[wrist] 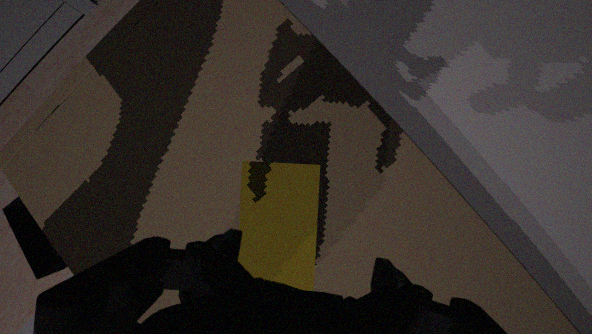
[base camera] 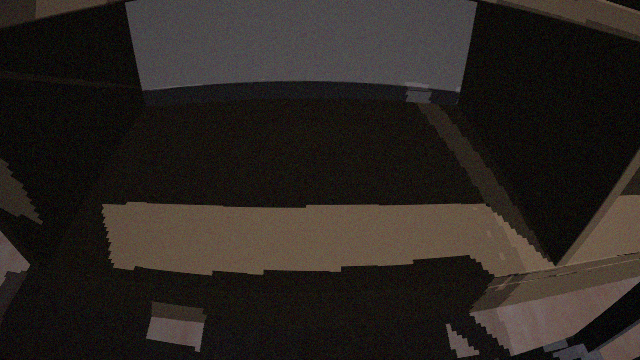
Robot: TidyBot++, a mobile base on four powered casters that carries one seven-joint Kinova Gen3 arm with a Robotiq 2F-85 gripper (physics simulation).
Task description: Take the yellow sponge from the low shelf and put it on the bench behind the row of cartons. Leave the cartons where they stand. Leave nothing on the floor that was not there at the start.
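Places are measured from the arm's base along level axes (x ahead, y left, z up), in metres.
Where they show: gripper, fingertip midpoint: [wrist: 305, 259].
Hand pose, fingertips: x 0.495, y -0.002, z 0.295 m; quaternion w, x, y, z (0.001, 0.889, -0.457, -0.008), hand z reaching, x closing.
Observation:
Each offset is from my fingertips to the top centre of the thing. "spot": to the spot under its first point. Level surfaces: height alone.
The yellow sponge @[dx -0.009, dy +0.025, dz -0.036 m] [wrist: 282, 215] lies flat on the tan top of the low shelf @[dz -0.081 m] [wrist: 450, 225] in the wrist view, with its long side running up the picture. My gripper [wrist: 305, 259] is open, its black fingertips wide apart at the bottom of the view. The sponge shows between and beyond them, apart from both, and its near end is hidden behind the gripper body. In the base camera view the shelf's lower board @[dz -0.612 m] [base camera: 300, 235] runs across the middle. The sponge, the cartons and the bench do not show there.
An upright divider edge @[spot: dx -0.256, dy -0.285, dz -0.529 m] [base camera: 595, 216] stands at the right in the base camera view. A grey wall [base camera: 300, 45] [wrist: 540, 165] rises behind the shelf. Pinkish wood floor @[dz -0.692 m] [base camera: 555, 320] shows at the lower right. Dark jagged shadows fall across the shelf top and the sponge.

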